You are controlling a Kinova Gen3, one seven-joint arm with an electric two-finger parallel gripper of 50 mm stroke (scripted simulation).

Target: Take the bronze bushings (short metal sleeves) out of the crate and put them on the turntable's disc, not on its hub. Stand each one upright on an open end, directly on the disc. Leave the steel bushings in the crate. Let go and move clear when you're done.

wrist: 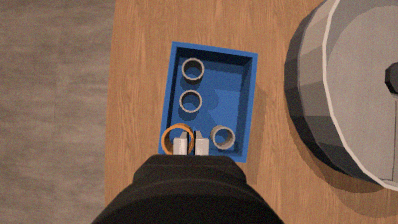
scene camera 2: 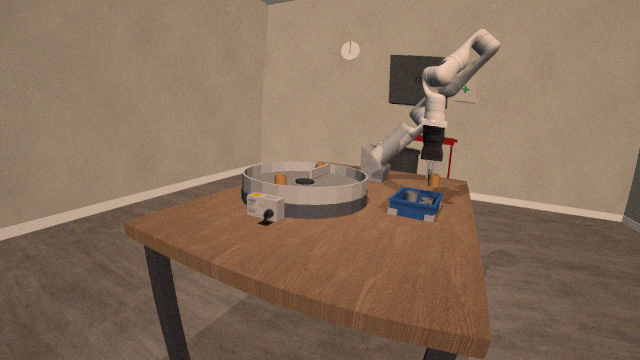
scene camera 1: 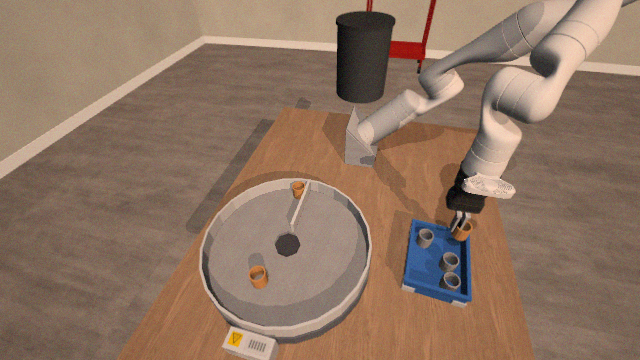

My gripper shows in the wrist view [191, 138], in scene camera 2 and in scene camera 1. One and the same spot on a blue crate: [scene camera 1: 424, 267] is [wrist: 219, 95]. The same spot on my gripper: [scene camera 2: 431, 150] is [scene camera 1: 467, 202].
